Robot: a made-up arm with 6 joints.
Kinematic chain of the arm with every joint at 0, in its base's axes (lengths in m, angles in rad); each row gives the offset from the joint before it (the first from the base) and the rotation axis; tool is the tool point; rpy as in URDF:
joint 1: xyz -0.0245 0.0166 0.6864 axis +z
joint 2: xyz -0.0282 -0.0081 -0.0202 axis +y
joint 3: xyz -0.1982 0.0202 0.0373 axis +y
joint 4: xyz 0.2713 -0.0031 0.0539 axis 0.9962 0 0.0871
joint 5: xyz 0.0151 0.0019 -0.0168 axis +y
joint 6: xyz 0.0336 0.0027 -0.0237 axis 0.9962 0 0.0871
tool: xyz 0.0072 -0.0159 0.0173 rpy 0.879 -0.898 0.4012
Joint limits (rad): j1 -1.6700..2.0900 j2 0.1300..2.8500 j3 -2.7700..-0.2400 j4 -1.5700..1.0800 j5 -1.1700..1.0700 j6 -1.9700..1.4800
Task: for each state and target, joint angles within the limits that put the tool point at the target. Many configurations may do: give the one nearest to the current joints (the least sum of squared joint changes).
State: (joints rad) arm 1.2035 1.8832 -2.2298 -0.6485 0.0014 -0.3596
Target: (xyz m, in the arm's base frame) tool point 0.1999 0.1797 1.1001
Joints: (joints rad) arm 0.6640 1.9291 -2.6969 -0.7429 -0.1101 -0.2369
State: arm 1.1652 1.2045 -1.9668 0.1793 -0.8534 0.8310
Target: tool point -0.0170 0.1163 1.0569
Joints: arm 1.5569 0.7532 -1.3644 0.2691 -0.7530 0.7971
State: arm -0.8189 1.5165 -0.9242 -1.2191 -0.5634 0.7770
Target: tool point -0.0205 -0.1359 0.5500
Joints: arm -1.3762 1.6320 -0.2657 -1.1320 -0.3613 0.8470
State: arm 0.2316 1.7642 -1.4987 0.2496 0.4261 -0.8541
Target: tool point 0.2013 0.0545 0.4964
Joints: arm 0.0676 2.2233 -0.9243 0.1921 0.4780 -0.8285
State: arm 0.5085 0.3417 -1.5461 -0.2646 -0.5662 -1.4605
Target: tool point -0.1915 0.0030 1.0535
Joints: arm 0.2435 0.1374 -1.3892 -0.2622 -0.5866 -1.4764
